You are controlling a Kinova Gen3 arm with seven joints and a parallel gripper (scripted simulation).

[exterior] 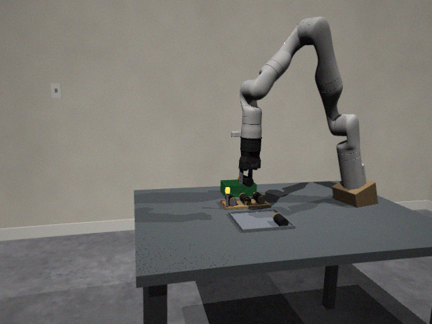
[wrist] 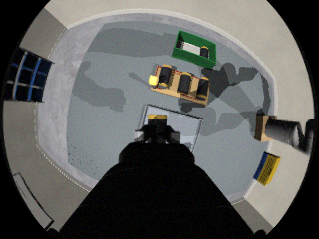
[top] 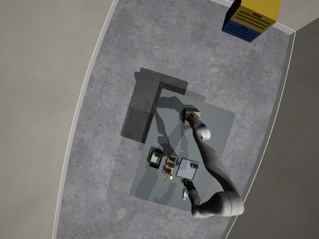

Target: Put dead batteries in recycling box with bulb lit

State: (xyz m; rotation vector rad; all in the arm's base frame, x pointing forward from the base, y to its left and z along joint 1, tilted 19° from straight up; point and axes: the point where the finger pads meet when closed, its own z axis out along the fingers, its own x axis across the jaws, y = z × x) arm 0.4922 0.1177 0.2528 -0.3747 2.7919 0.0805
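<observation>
The green recycling box is 5 cm behind my hand, 30 cm to the right of it and 14 cm below it. From my hand the other things lie so: grey tray 5 cm behind, 4 cm to the left, 16 cm below.
</observation>
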